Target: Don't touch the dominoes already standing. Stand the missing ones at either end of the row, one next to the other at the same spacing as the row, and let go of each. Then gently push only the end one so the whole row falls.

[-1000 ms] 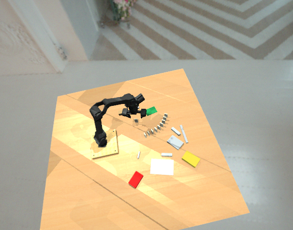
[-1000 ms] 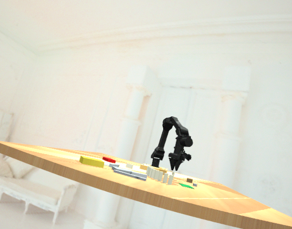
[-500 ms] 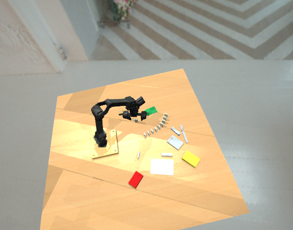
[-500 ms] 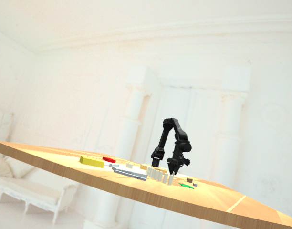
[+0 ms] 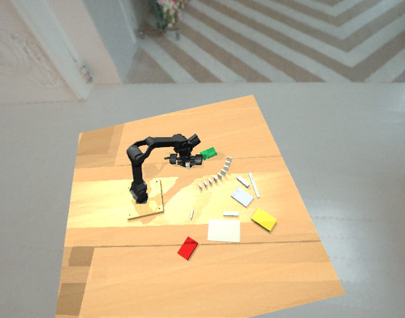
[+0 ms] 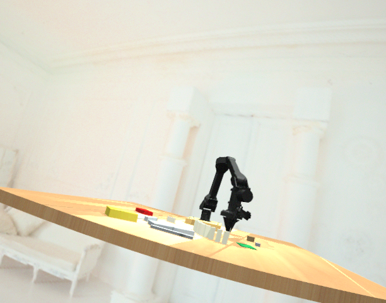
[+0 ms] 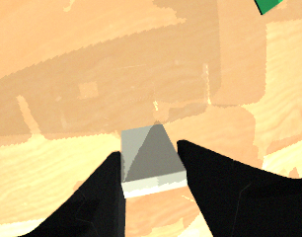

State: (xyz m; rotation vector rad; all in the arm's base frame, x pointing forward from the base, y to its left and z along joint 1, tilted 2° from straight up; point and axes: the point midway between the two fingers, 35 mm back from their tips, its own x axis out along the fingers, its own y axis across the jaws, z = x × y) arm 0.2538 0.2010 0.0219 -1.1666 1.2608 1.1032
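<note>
Now: gripper tip 20 cm short of the white sheet, 38 cm to the left of it and 2 cm above it. Round my gripper tip: green tile (12 cm ahead, 11 cm to the left, 2 cm below); grey cube (15 cm to the left, 2 cm below); tan block (14 cm behind, 10 cm to the left, 1 cm below).
</note>
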